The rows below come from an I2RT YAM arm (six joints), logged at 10 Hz.
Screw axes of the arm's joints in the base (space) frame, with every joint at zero. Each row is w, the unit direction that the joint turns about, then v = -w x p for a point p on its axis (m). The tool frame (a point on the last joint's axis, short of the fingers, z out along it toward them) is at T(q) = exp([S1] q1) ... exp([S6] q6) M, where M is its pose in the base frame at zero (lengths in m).
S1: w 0 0 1 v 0 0 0
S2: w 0 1 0 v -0.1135 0 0.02
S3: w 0 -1 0 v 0.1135 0 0.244
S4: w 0 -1 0 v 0.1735 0 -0.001
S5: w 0 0 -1 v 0 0.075 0
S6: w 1 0 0 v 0 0.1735 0
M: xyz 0.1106 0 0.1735 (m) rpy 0 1.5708 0 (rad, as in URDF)
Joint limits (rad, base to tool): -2.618..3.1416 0..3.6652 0..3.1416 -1.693..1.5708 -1.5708..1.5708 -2.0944..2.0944
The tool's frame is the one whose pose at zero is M.
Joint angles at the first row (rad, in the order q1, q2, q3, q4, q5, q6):
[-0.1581, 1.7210, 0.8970, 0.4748, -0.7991, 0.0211]
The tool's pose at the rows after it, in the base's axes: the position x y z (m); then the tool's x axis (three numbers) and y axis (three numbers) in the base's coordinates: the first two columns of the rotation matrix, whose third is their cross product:
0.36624 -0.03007 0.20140 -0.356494 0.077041 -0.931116 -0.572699 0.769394 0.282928
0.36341 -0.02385 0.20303 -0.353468 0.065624 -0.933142 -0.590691 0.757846 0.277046
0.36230 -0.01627 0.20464 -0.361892 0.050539 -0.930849 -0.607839 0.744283 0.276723
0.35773 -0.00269 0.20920 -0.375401 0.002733 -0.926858 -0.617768 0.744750 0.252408
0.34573 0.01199 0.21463 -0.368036 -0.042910 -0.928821 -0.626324 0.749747 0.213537
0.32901 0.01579 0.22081 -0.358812 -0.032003 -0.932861 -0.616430 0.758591 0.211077
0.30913 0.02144 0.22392 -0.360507 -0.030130 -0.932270 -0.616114 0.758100 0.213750
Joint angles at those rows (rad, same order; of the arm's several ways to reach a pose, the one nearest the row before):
[-0.1536, 1.7380, 0.9146, 0.4744, -0.8325, 0.0321]
[-0.1382, 1.7233, 0.9046, 0.4694, -0.8373, 0.0244]
[-0.1180, 1.7132, 0.9072, 0.4405, -0.8399, 0.0113]
[-0.0792, 1.6792, 0.9104, 0.3569, -0.8037, -0.0389]
[-0.0358, 1.6195, 0.8788, 0.3123, -0.7540, -0.0770]
[-0.0243, 1.5432, 0.8198, 0.3204, -0.7310, -0.0547]
[-0.0062, 1.4585, 0.7541, 0.3074, -0.7152, -0.0429]

